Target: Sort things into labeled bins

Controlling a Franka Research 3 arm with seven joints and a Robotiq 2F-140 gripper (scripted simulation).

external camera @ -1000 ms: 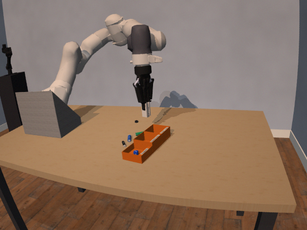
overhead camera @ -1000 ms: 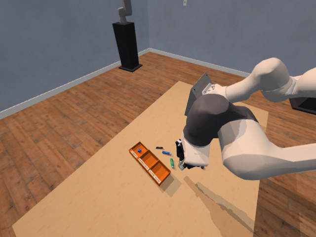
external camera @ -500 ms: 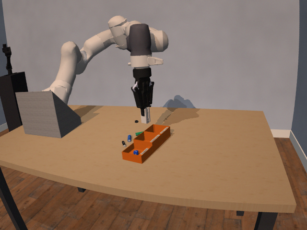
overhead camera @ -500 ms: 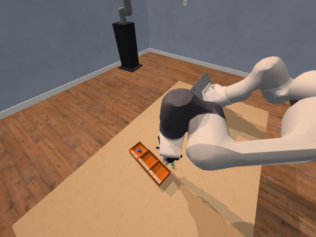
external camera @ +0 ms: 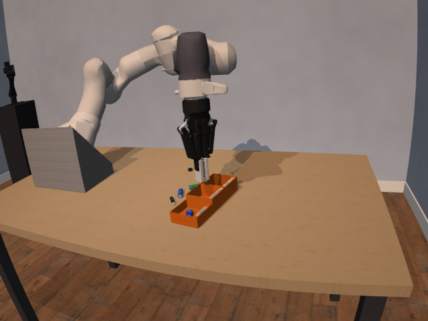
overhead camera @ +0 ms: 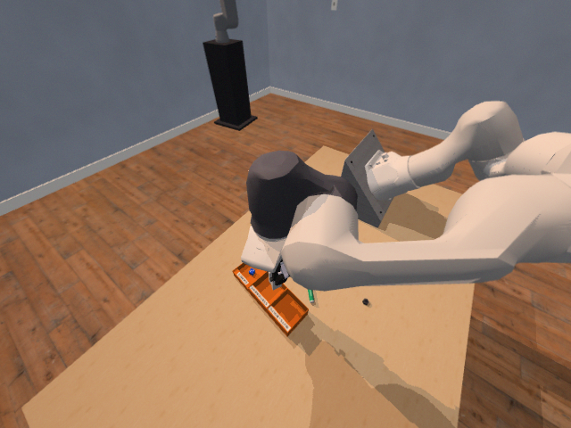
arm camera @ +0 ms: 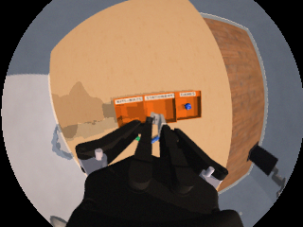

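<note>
My gripper is now 10 cm to the right of the green battery, 10 cm above it and 5 cm past it. The rest, counted from my hand: white piece 3 cm below; then blue cylinder 10 cm below, 9 cm behind, 4 cm to the left; then blue cube 10 cm to the right, 9 cm below, 2 cm behind.
</note>
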